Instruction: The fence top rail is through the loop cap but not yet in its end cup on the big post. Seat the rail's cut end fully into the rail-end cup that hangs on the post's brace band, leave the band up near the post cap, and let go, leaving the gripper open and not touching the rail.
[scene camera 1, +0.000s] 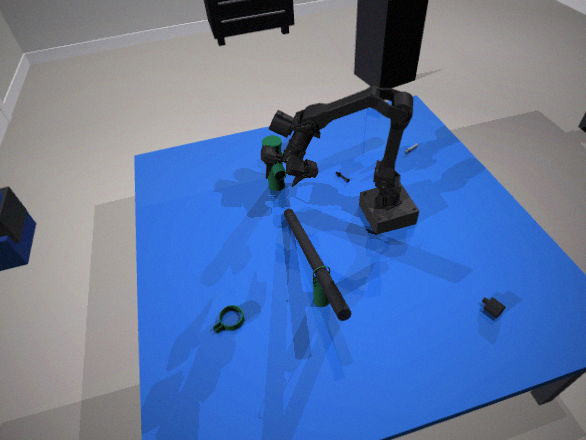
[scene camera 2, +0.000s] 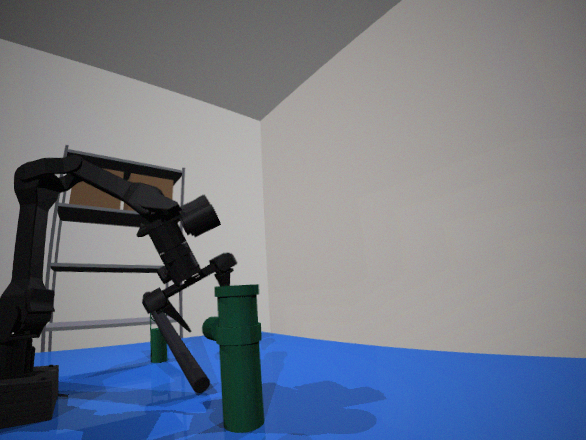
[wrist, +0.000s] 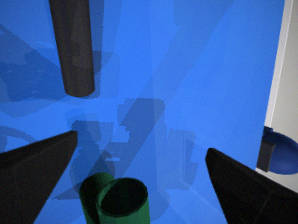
Path:
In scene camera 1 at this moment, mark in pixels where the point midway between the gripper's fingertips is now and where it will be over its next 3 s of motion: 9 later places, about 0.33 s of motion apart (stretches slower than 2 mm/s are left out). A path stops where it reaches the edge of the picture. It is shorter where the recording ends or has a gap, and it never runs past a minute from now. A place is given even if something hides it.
My gripper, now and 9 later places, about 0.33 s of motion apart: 279, 182; 281, 183; 287, 183; 291, 183; 293, 194; 296, 209; 298, 215; 298, 221; 297, 224; 298, 227

